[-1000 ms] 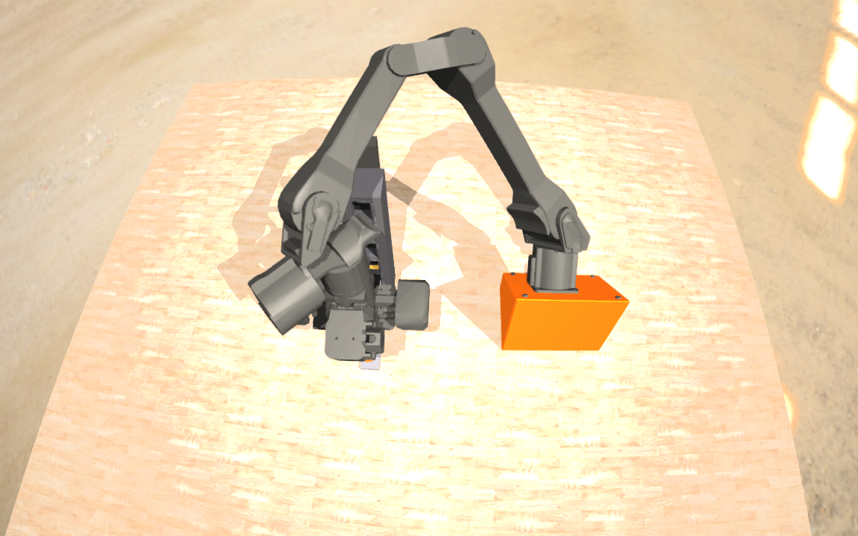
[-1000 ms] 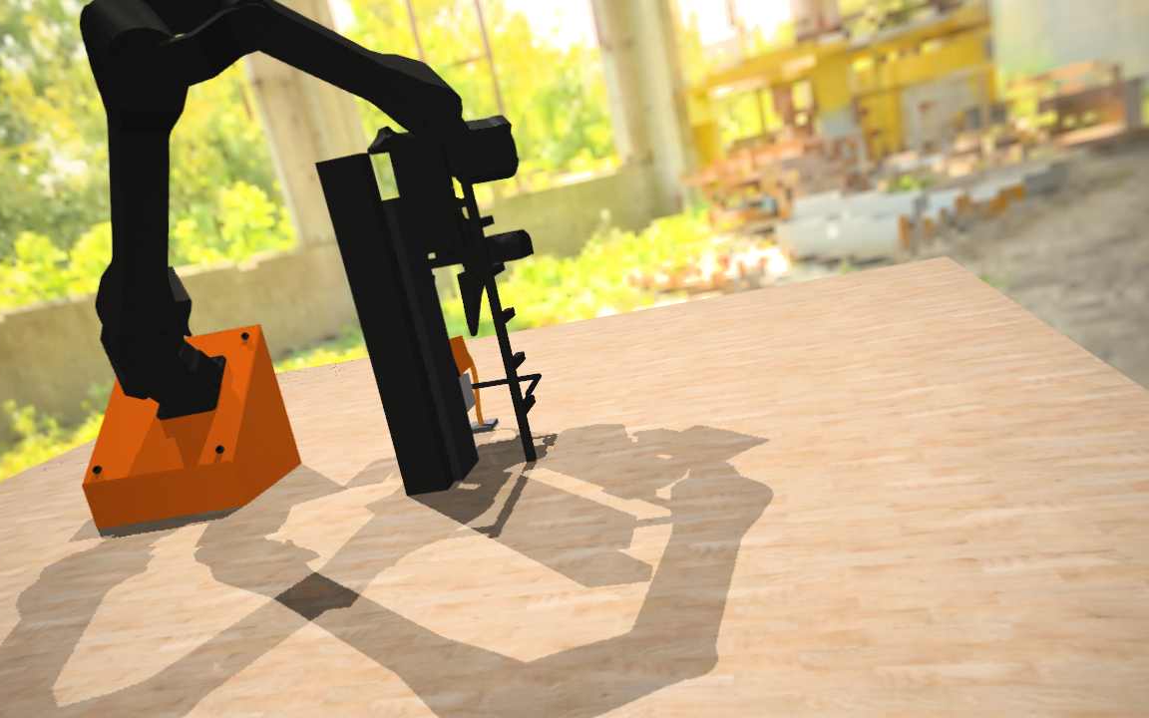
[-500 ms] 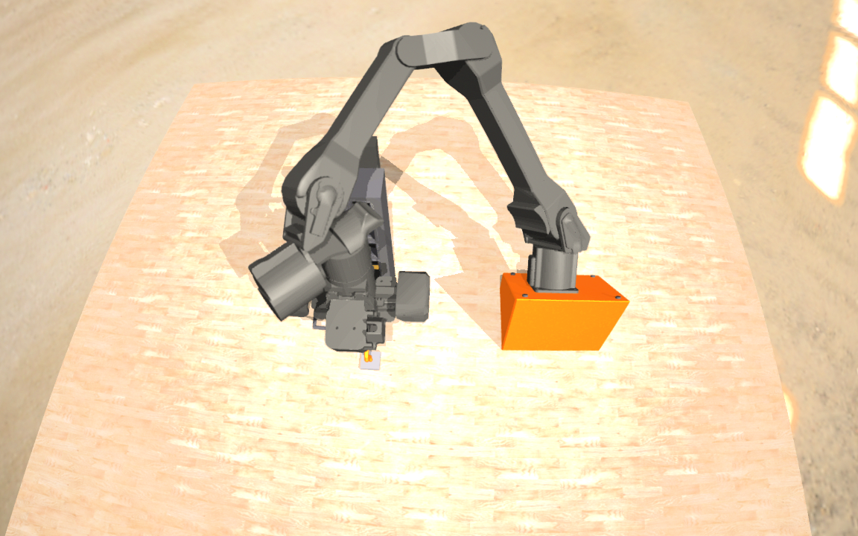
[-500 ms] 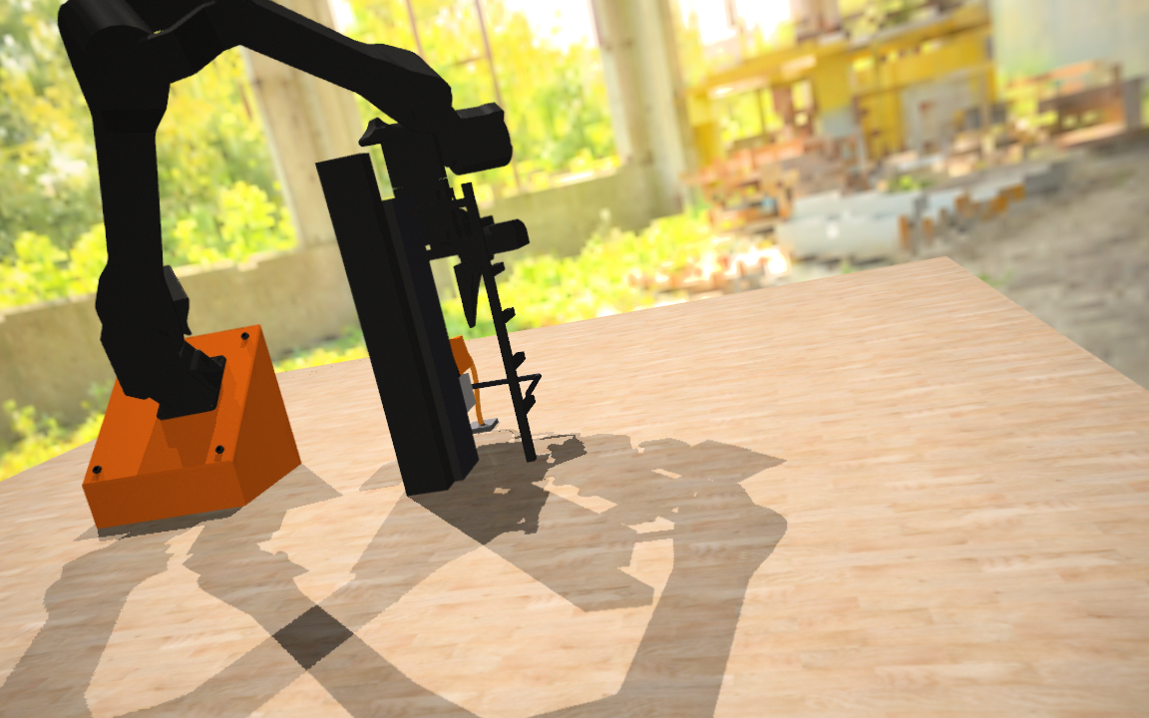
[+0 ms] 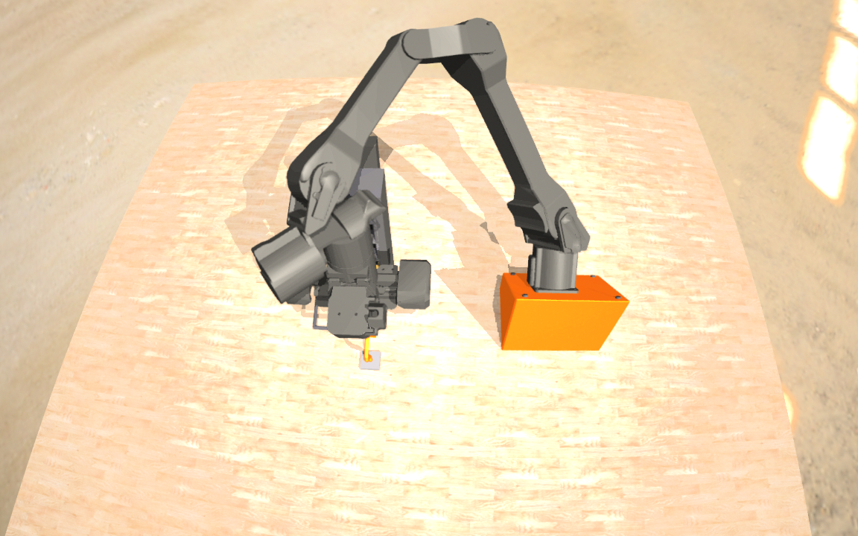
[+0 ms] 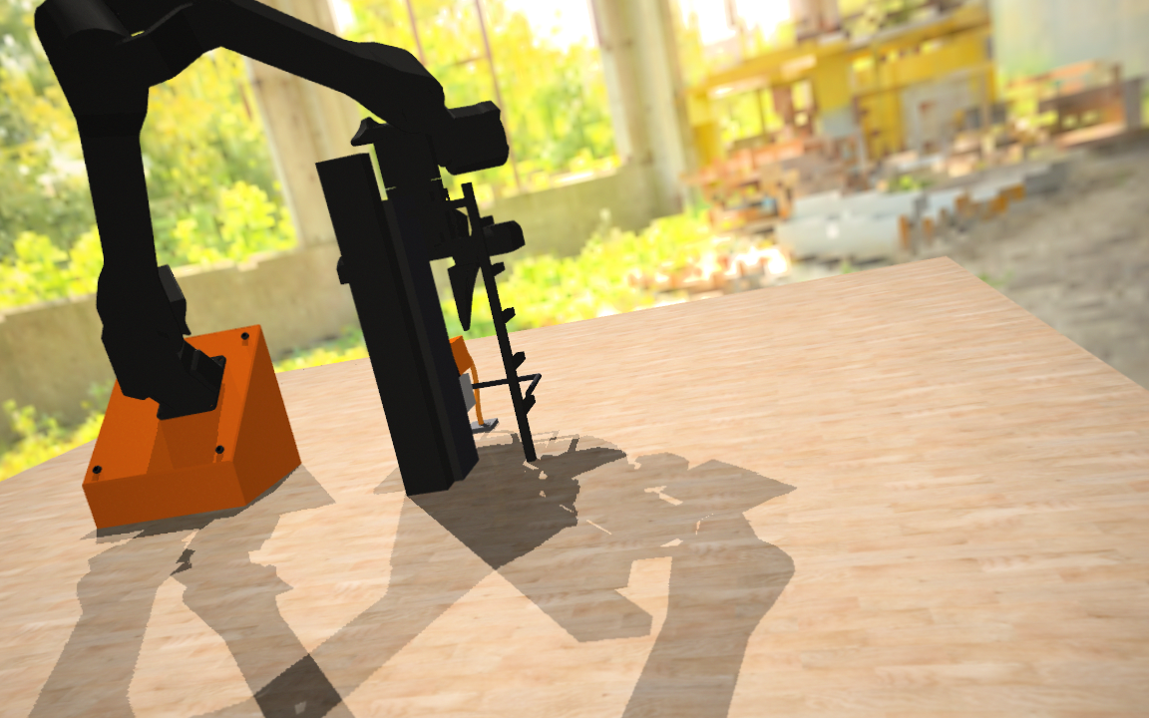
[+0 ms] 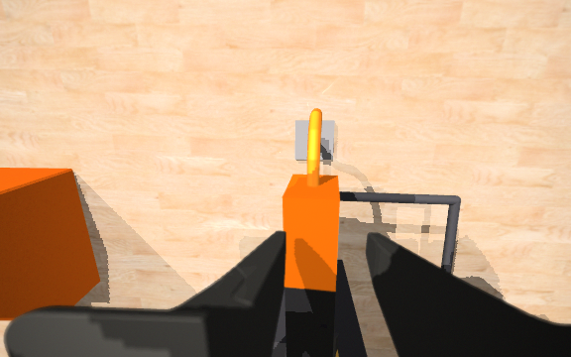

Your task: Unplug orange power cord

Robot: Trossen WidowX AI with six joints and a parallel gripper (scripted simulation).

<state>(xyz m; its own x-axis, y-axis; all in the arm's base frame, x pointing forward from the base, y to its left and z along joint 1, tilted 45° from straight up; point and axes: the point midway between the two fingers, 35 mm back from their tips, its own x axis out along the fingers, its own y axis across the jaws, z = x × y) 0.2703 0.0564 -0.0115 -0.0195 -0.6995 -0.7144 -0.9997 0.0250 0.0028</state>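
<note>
Right now the orange plug is 30 mm to the right of my gripper tip and 20 mm below it. Round my gripper tip: grey square (20 mm to the left, 110 mm below).
</note>
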